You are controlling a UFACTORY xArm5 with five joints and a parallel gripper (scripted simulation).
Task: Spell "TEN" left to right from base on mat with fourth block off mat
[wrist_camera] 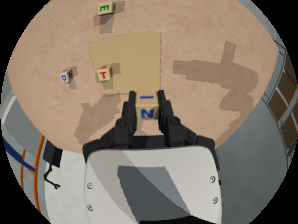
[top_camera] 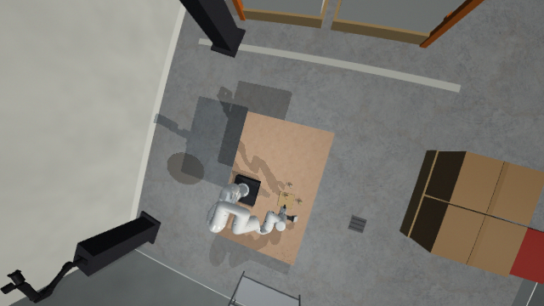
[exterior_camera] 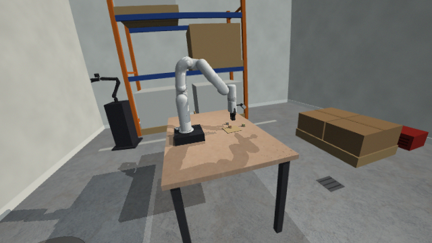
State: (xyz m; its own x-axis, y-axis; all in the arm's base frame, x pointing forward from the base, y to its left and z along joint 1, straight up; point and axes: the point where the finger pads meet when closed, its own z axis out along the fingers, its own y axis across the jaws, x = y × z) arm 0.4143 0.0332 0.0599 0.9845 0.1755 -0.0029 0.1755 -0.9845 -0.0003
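The tan mat lies 10 mm behind my hand, 40 mm to the left of it and 120 mm below it.
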